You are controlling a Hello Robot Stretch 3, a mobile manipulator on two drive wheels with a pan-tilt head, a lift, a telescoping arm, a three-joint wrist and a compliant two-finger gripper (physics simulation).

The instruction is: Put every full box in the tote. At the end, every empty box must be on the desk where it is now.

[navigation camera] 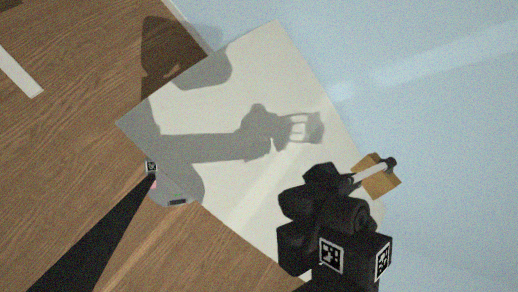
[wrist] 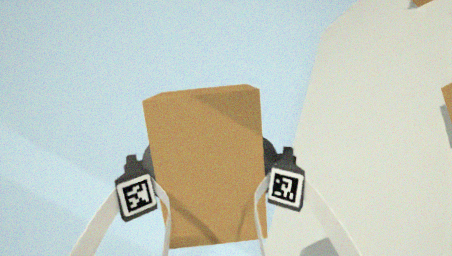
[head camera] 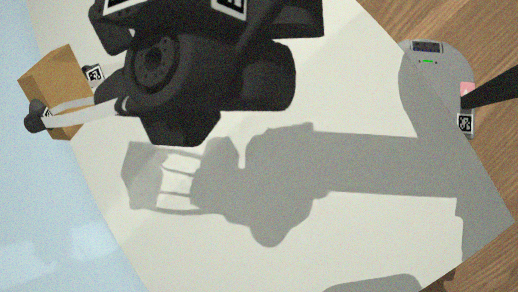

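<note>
A brown cardboard box (head camera: 55, 75) (navigation camera: 375, 187) (wrist: 210, 125) is between the two fingertips of my gripper (head camera: 64, 95) (wrist: 211, 156), which press on its opposite sides. In the wrist view it lies over the light blue surface, beside the edge of the white desk (head camera: 375, 235) (navigation camera: 265, 75) (wrist: 370, 125). In the navigation camera view one fingertip shows at the box and the other is hidden. A second brown box (wrist: 448, 100) is cut off at the right edge of the wrist view, and a corner of brown box (wrist: 424, 2) shows at its top right. Whether any box is full cannot be seen. The tote does not show.
My grey base (head camera: 435, 75) (navigation camera: 175, 192) and black mast (head camera: 495, 92) (navigation camera: 90, 245) are beside the desk's edge, on brown wood floor (head camera: 490, 25) (navigation camera: 75, 135). Light blue surface (head camera: 30, 200) (navigation camera: 440, 100) (wrist: 75, 60) borders the desk's other side. Shadows of my arm and gripper fall across the desk.
</note>
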